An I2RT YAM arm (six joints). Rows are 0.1 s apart.
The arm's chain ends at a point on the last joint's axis. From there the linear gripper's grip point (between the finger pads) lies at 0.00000 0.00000 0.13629 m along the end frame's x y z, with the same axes.
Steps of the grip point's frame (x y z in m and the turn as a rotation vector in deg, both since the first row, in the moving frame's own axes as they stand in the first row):
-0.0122, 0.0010, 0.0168, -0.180, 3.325, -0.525
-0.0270, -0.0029, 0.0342, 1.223, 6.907, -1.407
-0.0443, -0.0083, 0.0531, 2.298, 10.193, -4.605
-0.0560, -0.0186, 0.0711, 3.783, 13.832, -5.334
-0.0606, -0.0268, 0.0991, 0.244, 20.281, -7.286
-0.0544, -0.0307, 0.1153, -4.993, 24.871, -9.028
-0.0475, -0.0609, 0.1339, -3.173, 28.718, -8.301
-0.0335, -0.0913, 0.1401, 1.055, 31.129, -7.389
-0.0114, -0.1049, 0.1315, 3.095, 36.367, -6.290
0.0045, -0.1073, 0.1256, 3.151, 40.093, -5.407
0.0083, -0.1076, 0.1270, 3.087, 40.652, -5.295
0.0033, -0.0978, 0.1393, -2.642, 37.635, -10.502
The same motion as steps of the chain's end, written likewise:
-0.0201, 0.0006, 0.0170, -0.180, 3.325, -0.525
-0.0434, 0.0002, 0.0352, 1.223, 6.907, -1.407
-0.0682, -0.0019, 0.0554, 2.298, 10.193, -4.605
-0.0881, -0.0082, 0.0753, 3.783, 13.832, -5.334
-0.1077, -0.0232, 0.1075, 0.244, 20.281, -7.286
-0.1123, -0.0376, 0.1284, -4.993, 24.871, -9.028
-0.1133, -0.0633, 0.1508, -3.173, 28.718, -8.301
-0.1036, -0.0843, 0.1597, 1.055, 31.129, -7.389
-0.0916, -0.0935, 0.1582, 3.095, 36.367, -6.290
-0.0828, -0.0961, 0.1578, 3.151, 40.093, -5.407
-0.0800, -0.0966, 0.1600, 3.087, 40.652, -5.295
-0.0800, -0.0957, 0.1677, -2.642, 37.635, -10.502

